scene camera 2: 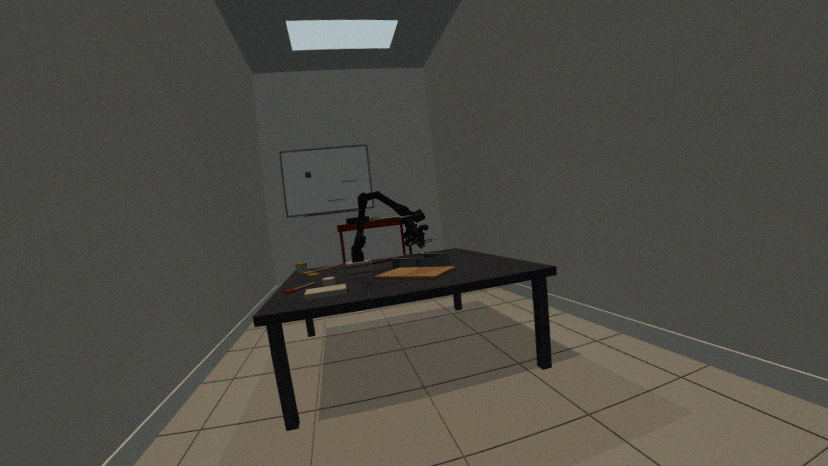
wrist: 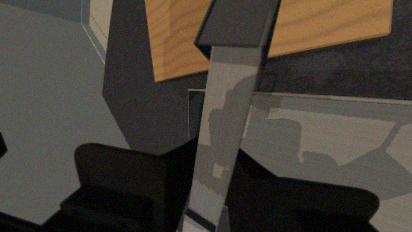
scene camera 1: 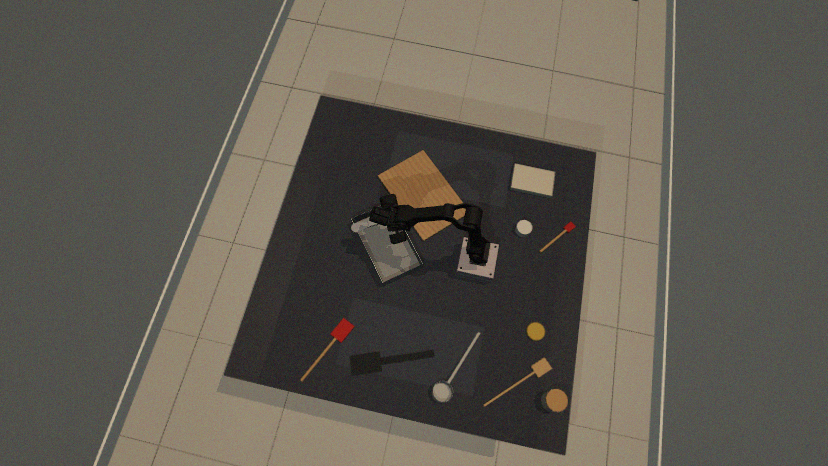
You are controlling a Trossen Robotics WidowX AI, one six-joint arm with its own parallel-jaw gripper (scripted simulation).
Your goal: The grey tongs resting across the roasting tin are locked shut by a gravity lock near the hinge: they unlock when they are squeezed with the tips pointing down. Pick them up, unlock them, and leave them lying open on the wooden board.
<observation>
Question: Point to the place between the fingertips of the gripper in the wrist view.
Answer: At 214,142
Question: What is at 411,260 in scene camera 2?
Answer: A roasting tin.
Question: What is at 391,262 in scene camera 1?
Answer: A roasting tin.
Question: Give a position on a black spatula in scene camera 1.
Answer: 368,363
</observation>
